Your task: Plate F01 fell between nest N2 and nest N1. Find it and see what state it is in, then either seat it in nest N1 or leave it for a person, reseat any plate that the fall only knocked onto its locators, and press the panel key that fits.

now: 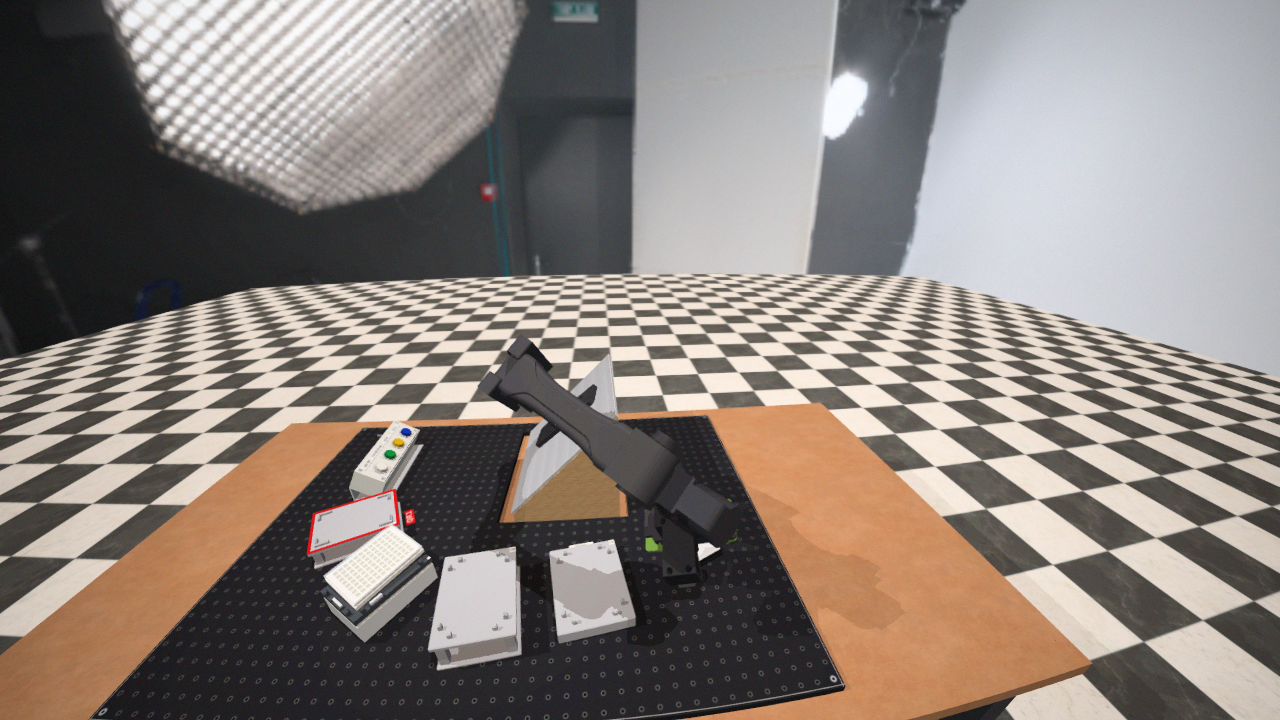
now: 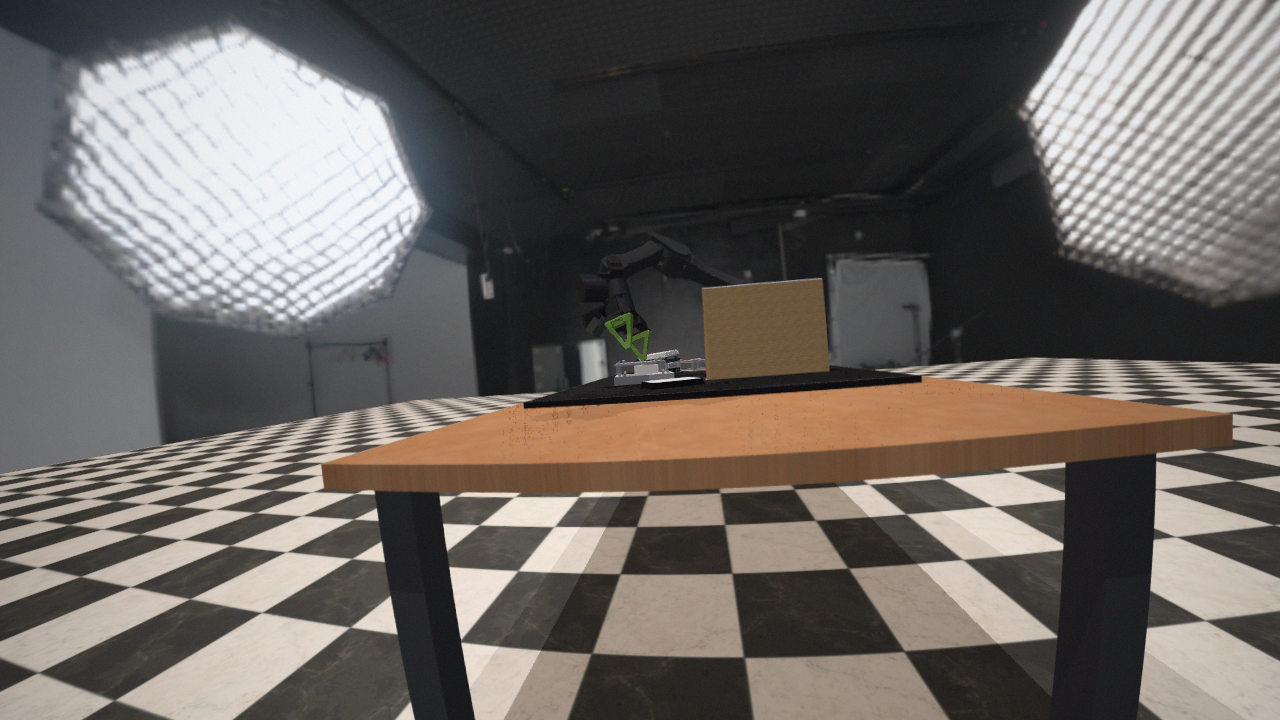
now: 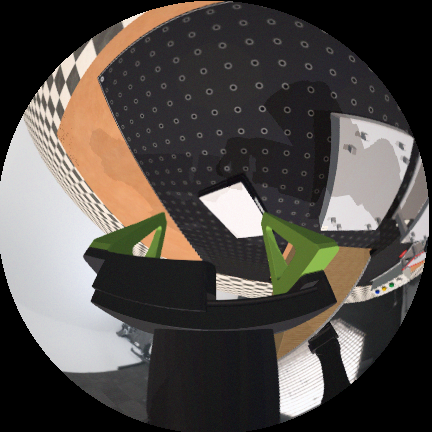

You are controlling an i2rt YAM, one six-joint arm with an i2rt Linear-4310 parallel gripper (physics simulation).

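Places are measured from the arm's base along level axes (x ahead, y left, z up), in centimetres.
Pixels of known places: gripper, fingertip midpoint: (image 1: 698,544) (image 2: 636,354) (image 3: 213,217); arm's base at its link origin: (image 2: 765,324).
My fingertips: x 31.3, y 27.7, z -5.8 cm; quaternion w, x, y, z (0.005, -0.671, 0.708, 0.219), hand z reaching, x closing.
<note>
For each thing: its top centre in the pictures, then the offset to it from my fingertips. Level surfaces: height alone.
- cream well plate at its top centre: (image 1: 372,556) (image 2: 657,350) dx +6.9, dy -53.4, dz +0.9 cm
- key panel at its top centre: (image 1: 383,442) (image 3: 390,290) dx -25.7, dy -72.6, dz +0.4 cm
- red-rimmed grey tray at its top centre: (image 1: 354,516) (image 2: 696,358) dx -5.2, dy -67.0, dz -3.4 cm
- black perforated mat at its surface level: dz -7.9 cm
- wooden table at its surface level: dz -9.2 cm
My gripper (image 1: 693,540) (image 2: 636,353) (image 3: 213,217) is open and empty above the mat, its green fingers wide apart. A flat white-topped, dark-edged piece (image 1: 708,551) (image 2: 673,382) (image 3: 236,209) lies on the mat beyond and below the fingertips; no label is readable. Two bare light-grey nests with corner pegs, a middle one (image 1: 478,591) and a right one (image 1: 592,586) (image 3: 367,175), stand nearby. A cream well plate (image 1: 374,565) with a dark base sits on another nest, seemingly tilted. The key panel (image 1: 384,463) (image 3: 384,288) has blue, yellow, green and white keys. Nest numbers are unreadable.
A wooden wedge (image 1: 572,488) (image 2: 765,329) (image 3: 345,272) with a grey sloping face stands behind the nests, beside the arm. A red-rimmed grey tray (image 1: 358,522) with a small red tag stands between the panel and the well plate. The black perforated mat (image 1: 268,662) lies on the wooden table (image 1: 939,582).
</note>
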